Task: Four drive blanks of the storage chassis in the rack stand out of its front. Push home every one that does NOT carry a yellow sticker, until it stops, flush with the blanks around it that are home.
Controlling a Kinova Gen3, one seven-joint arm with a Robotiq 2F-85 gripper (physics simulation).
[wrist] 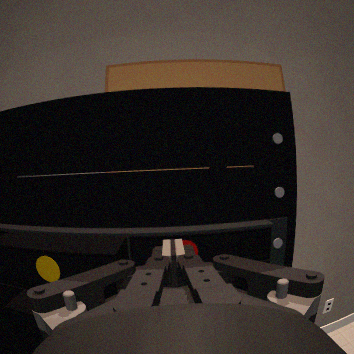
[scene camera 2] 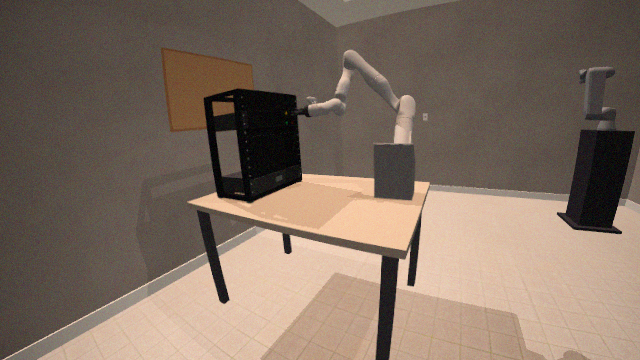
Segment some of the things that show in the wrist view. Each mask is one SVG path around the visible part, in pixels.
My gripper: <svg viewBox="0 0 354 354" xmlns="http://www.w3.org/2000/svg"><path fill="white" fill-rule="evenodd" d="M26 291L33 316L43 339L31 354L347 354L324 330L314 323L324 275L321 272L283 266L231 254L218 254L213 256L212 262L203 262L200 256L195 254L193 246L182 244L181 238L163 239L162 246L152 248L151 256L147 258L144 265L135 266L133 260L120 259L75 275L31 287ZM115 281L117 293L104 299L104 287ZM234 275L246 279L247 291L234 287Z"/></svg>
A black rack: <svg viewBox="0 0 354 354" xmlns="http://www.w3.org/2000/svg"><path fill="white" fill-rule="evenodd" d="M115 281L104 287L104 299L117 293ZM234 275L234 287L247 291L246 279ZM290 93L288 91L236 87L143 88L70 96L1 110L0 354L31 354L43 341L27 298L26 291L29 288L75 275L120 259L133 260L135 266L144 265L147 258L151 256L152 248L162 246L163 239L181 238L182 244L193 246L195 254L199 255L203 262L212 262L213 256L218 254L231 254L291 267L296 221L296 152Z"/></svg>
